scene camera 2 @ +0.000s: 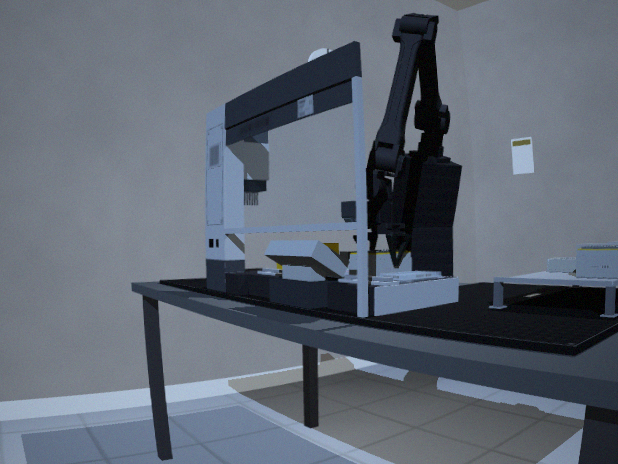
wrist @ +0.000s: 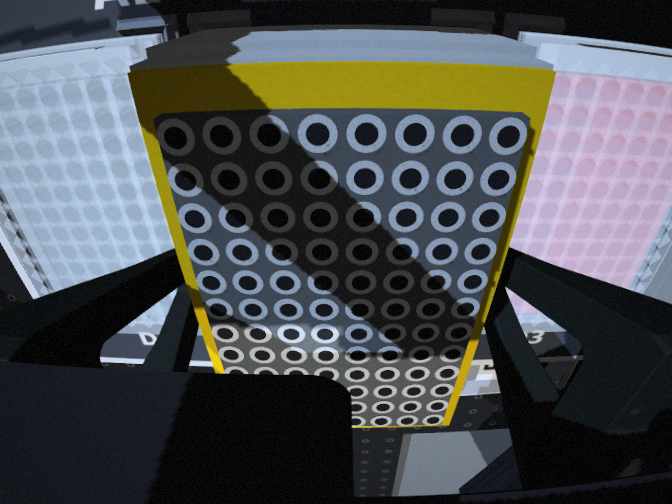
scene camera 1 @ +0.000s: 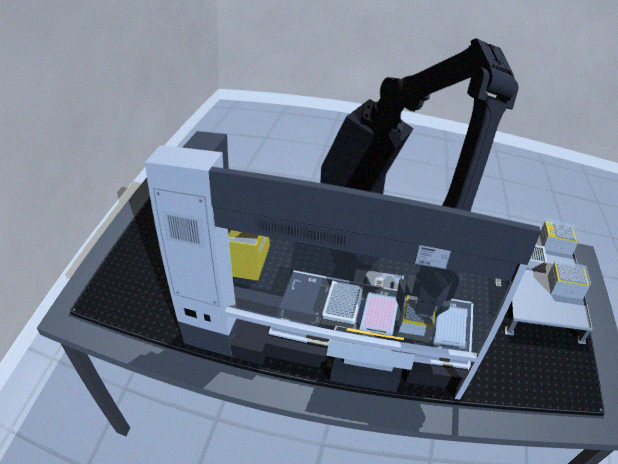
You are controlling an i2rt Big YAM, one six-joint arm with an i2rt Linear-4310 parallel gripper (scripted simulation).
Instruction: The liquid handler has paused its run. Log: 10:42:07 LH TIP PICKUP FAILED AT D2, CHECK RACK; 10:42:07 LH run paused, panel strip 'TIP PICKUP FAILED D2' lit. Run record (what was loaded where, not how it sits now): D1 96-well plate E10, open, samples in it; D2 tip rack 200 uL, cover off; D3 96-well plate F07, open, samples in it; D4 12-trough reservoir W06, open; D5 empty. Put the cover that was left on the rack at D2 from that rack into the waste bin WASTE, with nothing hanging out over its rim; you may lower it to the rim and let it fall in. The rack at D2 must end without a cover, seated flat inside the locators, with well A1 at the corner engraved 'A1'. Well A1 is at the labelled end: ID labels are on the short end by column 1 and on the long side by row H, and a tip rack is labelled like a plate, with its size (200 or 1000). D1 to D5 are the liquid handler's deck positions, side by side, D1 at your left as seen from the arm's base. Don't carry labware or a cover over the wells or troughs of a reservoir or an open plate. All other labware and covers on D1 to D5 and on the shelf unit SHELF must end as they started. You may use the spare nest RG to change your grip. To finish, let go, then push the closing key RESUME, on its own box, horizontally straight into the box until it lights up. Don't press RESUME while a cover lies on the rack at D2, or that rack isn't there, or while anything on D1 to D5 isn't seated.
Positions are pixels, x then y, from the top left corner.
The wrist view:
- my gripper: 340,254
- tip rack: 341,198
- clear plate: 86,204
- pink plate: 590,206
